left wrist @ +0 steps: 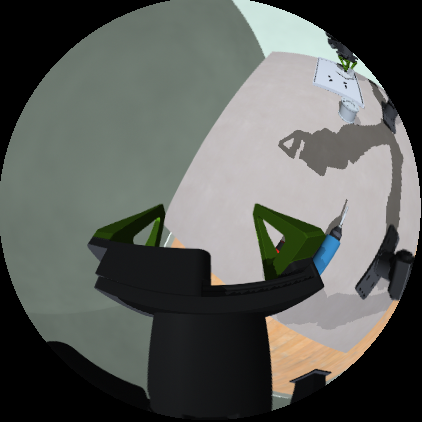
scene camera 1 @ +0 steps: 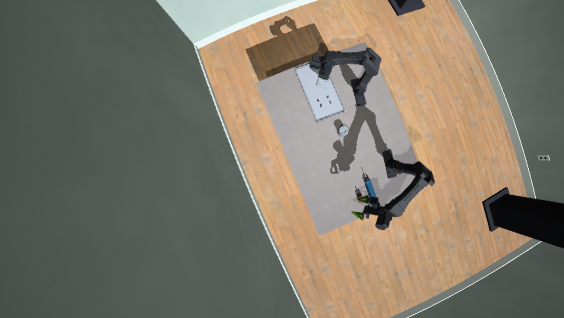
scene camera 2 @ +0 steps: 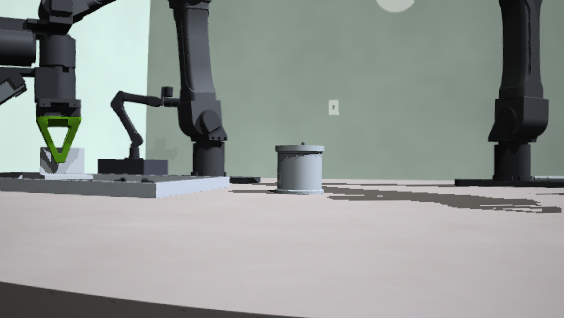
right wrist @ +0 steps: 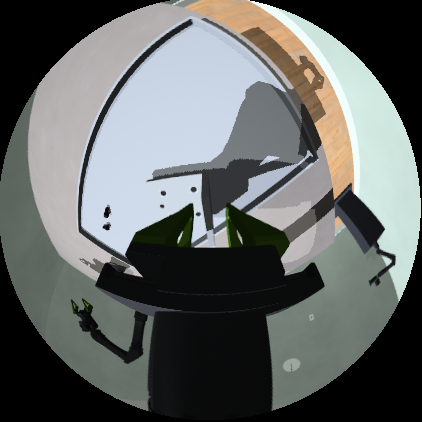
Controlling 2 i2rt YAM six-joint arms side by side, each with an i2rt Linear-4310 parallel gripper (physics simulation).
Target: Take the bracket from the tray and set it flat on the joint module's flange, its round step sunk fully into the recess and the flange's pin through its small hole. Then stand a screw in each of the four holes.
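Where they show: left gripper, fingertip midpoint: [left wrist: 208,208] [scene camera 1: 353,205] [right wrist: 76,298]; right gripper, fingertip midpoint: [scene camera 1: 323,77] [scene camera 2: 59,162] [right wrist: 209,207]; left arm's base, link origin: [scene camera 1: 389,164] [scene camera 2: 511,185]; right arm's base, link origin: [scene camera 1: 358,92].
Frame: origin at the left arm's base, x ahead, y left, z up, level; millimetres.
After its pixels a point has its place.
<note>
The pale L-shaped bracket [scene camera 1: 322,83] @(x 343, y -676, z 16 mm) [scene camera 2: 76,157] @(x 305, y -695, z 44 mm) [right wrist: 175,194] @(x 352, y -686, z 16 mm) lies in the tray [scene camera 1: 306,80] @(x 446, y -728, z 4 mm) [scene camera 2: 192,187] @(x 367, y -425, z 7 mm) [right wrist: 135,125] @(x 440, y -705, z 4 mm), its holed plate flat and its wall upright. My right gripper [scene camera 2: 60,161] @(x 325, y -713, z 35 mm) [right wrist: 209,207] @(x 325, y -713, z 35 mm) is partly open and empty, low over the bracket. In the right wrist view its fingertips appear on either side of the upright wall. Dark screws [scene camera 1: 320,101] @(x 404, y -556, z 7 mm) [right wrist: 107,211] @(x 405, y -568, z 9 mm) lie in the tray; part of the group is hidden in the right wrist view. The joint module [scene camera 1: 343,130] @(x 299, y -311, z 54 mm) [scene camera 2: 300,171] @(x 326, y -298, z 28 mm) [left wrist: 347,111] @(x 300, y -279, z 41 mm) stands upright beside the tray, flange up, pin on top. My left gripper [scene camera 1: 360,207] @(x 385, y 158, z 197 mm) [left wrist: 208,208] @(x 385, y 158, z 197 mm) is wide open and empty, far from them.
A blue screwdriver [scene camera 1: 370,187] @(x 198, y 117, z 40 mm) [left wrist: 327,252] @(x 202, y 99, z 41 mm) and a small red and black tool [scene camera 1: 358,192] @(x 284, y 134, z 20 mm) lie near the left gripper. The mat [scene camera 1: 295,130] @(x 613, y -394, z 0 mm) ends behind the tray at the wood floor. A small dark arm on a block [scene camera 2: 132,167] stands in the background.
</note>
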